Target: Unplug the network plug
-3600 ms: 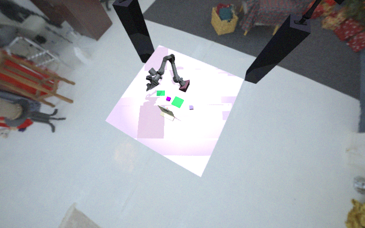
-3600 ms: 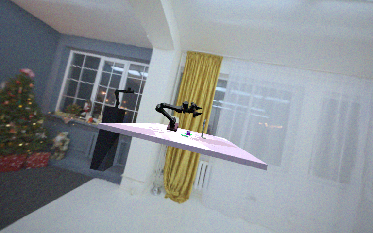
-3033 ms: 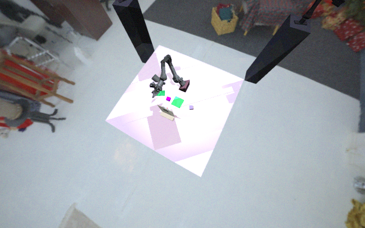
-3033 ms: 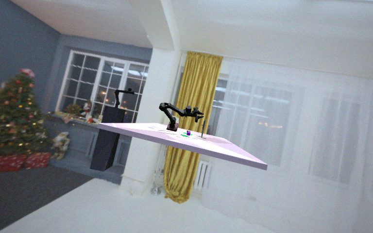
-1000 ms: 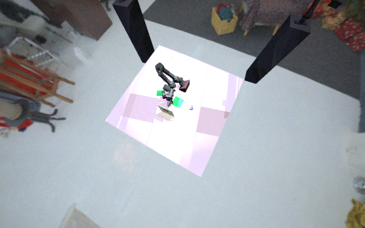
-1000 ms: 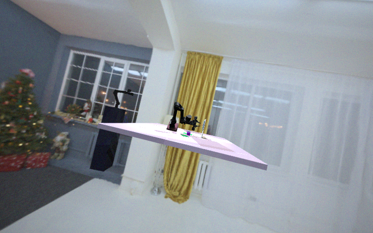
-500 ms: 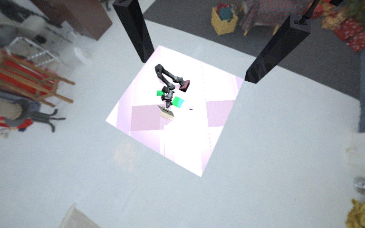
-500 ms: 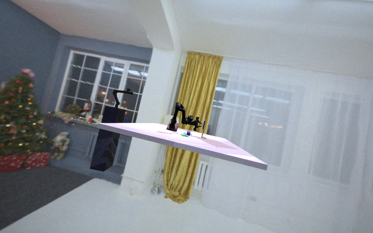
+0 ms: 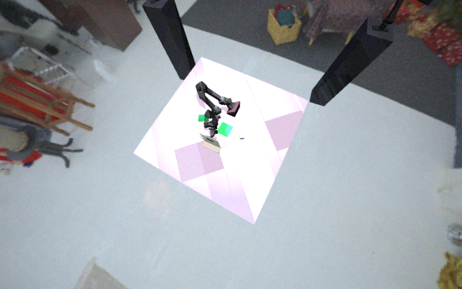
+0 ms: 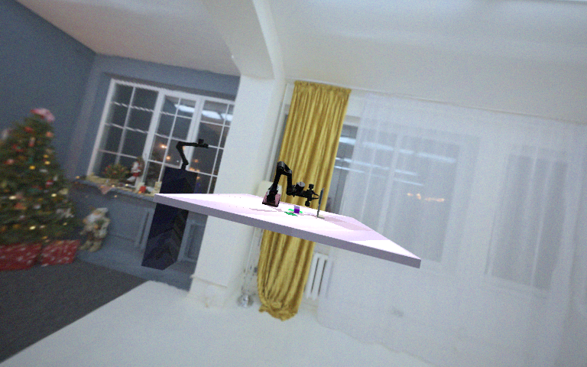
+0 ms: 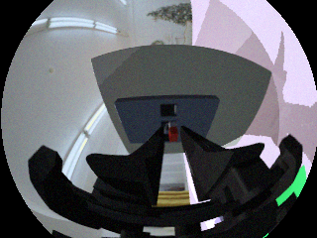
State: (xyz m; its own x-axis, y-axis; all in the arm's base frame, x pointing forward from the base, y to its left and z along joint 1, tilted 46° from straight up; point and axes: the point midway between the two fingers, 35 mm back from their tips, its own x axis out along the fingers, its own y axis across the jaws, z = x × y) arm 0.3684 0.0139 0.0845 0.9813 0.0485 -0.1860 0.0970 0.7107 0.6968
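My gripper tip is 3 cm short of the upright panel and 5 cm above it. From my gripper tip the other things lie so: green marked square (16 cm behind, 5 cm to the left, 16 cm below).
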